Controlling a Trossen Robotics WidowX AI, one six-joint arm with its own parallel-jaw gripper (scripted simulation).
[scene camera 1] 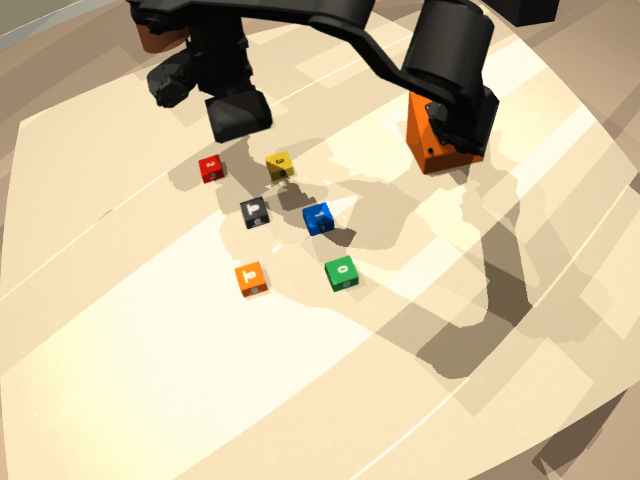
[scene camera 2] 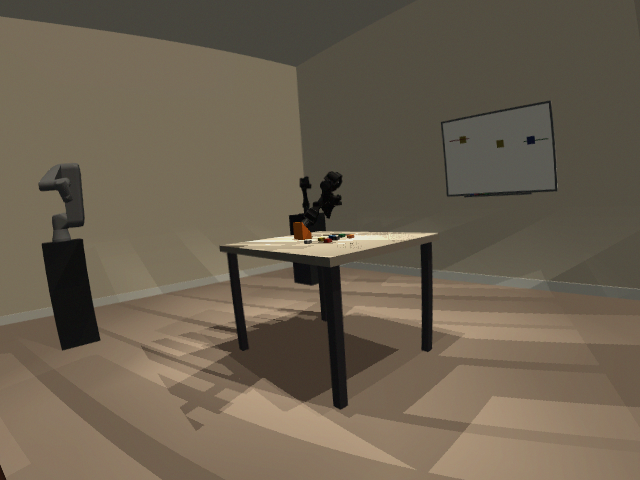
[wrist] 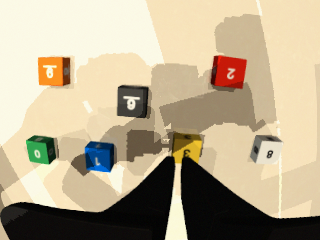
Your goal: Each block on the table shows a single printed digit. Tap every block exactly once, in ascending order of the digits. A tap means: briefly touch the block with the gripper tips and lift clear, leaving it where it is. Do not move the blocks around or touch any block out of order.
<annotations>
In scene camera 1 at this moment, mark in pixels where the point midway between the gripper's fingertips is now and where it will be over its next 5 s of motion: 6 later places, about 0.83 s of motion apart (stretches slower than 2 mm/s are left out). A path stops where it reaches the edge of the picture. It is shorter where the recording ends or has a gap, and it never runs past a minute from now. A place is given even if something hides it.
My gripper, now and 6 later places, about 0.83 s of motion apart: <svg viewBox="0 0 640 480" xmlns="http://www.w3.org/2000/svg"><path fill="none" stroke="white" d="M236 127L250 98L252 116L242 70L226 228L243 267L298 264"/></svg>
</annotations>
